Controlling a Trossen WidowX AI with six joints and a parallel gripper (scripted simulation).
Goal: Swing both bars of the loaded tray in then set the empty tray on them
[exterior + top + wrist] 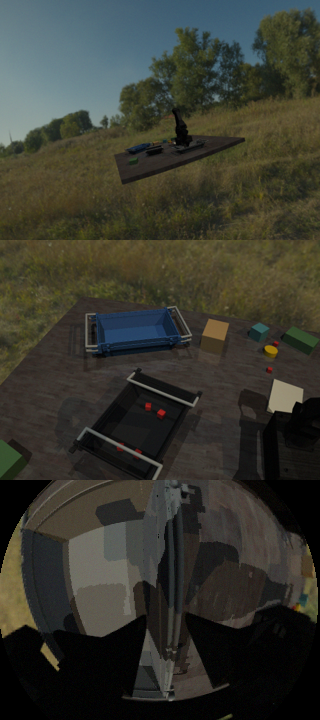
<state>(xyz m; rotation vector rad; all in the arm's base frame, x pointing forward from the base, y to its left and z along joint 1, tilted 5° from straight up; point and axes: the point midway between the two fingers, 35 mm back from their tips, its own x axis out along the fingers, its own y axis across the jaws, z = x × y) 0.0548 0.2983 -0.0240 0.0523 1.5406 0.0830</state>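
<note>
My gripper tip is 90 mm to the right of the grey tray and 30 mm below it. Round my gripper tip: yellow disc 730 mm to the right, 30 mm behind; then tan block 720 mm to the right, 190 mm ahead, 20 mm above; then cream block 500 mm to the right, 70 mm behind, 10 mm below.
</note>
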